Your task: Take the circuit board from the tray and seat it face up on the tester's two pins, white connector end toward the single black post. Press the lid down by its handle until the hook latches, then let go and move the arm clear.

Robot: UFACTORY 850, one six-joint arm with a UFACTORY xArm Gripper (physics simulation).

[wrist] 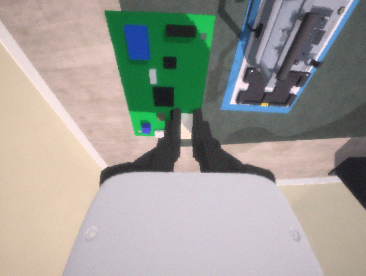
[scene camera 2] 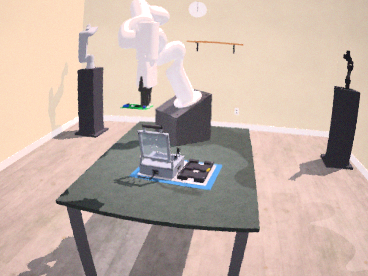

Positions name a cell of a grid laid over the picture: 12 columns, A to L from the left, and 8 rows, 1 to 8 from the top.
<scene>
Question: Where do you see a green circuit board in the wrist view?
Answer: F2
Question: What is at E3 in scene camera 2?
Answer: My gripper.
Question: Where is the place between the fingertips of my gripper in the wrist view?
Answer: At G4
</scene>
